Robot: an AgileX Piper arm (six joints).
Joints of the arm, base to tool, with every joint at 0 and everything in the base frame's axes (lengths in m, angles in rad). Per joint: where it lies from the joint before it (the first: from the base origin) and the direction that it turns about. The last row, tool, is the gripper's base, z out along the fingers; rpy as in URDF.
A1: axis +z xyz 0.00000 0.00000 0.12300
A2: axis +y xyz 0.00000 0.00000 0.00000
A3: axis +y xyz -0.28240 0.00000 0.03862
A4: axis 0.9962 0 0.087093 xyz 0.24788 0.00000 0.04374
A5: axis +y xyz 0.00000 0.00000 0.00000
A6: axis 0.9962 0 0.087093 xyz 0.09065 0.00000 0.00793
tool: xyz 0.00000 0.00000 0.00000 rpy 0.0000 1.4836 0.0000
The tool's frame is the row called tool.
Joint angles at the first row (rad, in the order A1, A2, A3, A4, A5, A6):
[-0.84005 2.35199 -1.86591 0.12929 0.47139 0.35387]
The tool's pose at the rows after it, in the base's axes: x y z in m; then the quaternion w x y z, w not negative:
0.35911 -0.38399 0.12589 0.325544 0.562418 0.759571 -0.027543
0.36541 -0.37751 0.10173 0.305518 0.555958 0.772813 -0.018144
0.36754 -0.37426 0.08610 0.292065 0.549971 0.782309 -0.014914
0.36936 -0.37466 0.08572 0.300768 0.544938 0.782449 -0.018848
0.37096 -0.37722 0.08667 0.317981 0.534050 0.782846 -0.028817
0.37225 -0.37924 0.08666 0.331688 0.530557 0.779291 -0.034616
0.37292 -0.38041 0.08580 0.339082 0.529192 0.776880 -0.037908
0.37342 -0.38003 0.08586 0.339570 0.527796 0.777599 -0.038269
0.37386 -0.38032 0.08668 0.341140 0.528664 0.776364 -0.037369
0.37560 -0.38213 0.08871 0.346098 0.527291 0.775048 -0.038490
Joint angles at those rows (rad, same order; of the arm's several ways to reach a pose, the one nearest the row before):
[-0.83046 2.39848 -1.86595 0.14931 0.46718 0.33382]
[-0.81497 2.44468 -1.86593 0.17116 0.46717 0.30368]
[-0.80844 2.47453 -1.86588 0.18003 0.46715 0.28043]
[-0.80590 2.47738 -1.86590 0.18066 0.44492 0.27168]
[-0.80590 2.47965 -1.86591 0.18065 0.40349 0.24869]
[-0.80589 2.48326 -1.86597 0.18230 0.36894 0.24236]
[-0.80591 2.48703 -1.86590 0.18234 0.34812 0.24082]
[-0.80470 2.48704 -1.86589 0.18235 0.34695 0.23860]
[-0.80470 2.48705 -1.86873 0.18612 0.34696 0.23861]
[-0.80470 2.49136 -1.88385 0.18614 0.34695 0.23815]

